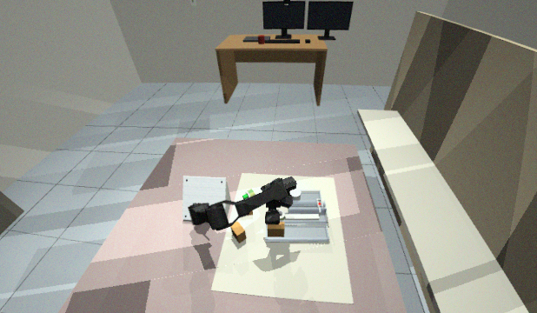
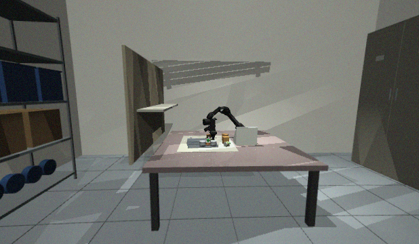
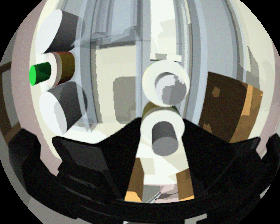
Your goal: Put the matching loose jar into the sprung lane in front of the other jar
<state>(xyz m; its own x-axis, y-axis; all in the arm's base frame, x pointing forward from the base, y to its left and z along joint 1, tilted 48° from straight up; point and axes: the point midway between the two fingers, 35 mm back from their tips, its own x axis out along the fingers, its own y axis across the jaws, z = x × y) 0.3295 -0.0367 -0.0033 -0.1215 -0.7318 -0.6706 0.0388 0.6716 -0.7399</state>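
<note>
Right now the grey lane unit is 14 cm ahead of my gripper tip, 2 cm to the left of it and 2 cm below it. From my gripper tip the other things lie so: small red part (22 cm ahead, 3 cm to the left, 3 cm above).
</note>
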